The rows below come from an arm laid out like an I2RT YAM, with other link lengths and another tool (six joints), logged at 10 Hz.
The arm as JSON. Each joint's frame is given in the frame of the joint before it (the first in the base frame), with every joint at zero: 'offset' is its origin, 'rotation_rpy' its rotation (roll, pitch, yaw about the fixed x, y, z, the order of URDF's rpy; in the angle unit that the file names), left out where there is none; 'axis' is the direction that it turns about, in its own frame. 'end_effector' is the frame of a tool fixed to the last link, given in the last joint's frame.
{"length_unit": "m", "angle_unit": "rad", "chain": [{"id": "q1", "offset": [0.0, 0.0, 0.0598], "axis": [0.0, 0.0, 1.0]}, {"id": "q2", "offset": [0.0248, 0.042, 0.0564], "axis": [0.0, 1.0, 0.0]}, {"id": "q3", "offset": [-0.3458, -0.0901, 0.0], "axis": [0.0, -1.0, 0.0]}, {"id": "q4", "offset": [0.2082, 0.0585, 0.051], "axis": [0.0, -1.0, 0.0]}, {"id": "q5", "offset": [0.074, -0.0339, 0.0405], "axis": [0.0, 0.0, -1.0]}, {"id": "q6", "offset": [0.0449, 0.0, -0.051], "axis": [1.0, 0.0, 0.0]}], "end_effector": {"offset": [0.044, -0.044, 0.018], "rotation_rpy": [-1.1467, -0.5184, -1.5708]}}
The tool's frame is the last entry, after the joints.
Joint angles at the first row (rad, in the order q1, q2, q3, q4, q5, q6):
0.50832 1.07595 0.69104 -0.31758 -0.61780 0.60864
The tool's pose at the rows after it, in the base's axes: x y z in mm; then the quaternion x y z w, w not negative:
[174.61 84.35 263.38 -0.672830 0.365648 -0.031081 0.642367]
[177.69 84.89 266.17 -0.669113 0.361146 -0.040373 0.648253]
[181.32 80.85 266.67 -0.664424 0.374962 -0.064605 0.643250]
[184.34 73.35 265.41 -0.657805 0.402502 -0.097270 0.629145]
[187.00 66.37 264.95 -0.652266 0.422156 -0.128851 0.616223]
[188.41 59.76 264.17 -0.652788 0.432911 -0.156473 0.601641]
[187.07 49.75 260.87 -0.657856 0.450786 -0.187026 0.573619]
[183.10 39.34 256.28 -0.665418 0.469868 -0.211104 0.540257]
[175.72 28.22 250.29 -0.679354 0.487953 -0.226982 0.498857]
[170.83 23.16 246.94 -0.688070 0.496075 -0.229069 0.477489]
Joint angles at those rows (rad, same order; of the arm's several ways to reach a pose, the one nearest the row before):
0.50833 1.07595 0.69105 -0.30232 -0.60291 0.60865
0.50829 1.07597 0.69142 -0.27981 -0.59265 0.60900
0.50834 1.07594 0.69105 -0.26723 -0.53767 0.62888
0.50834 1.07596 0.69102 -0.26719 -0.45375 0.66397
0.50831 1.07596 0.69106 -0.26761 -0.37709 0.68493
0.50834 1.07595 0.69106 -0.27830 -0.31184 0.68457
0.50832 1.07595 0.69142 -0.31604 -0.22907 0.68494
0.50830 1.07594 0.69105 -0.36796 -0.15393 0.68836
0.50828 1.07596 0.69105 -0.44346 -0.08872 0.68796
0.50831 1.07596 0.69105 -0.48734 -0.06657 0.68761

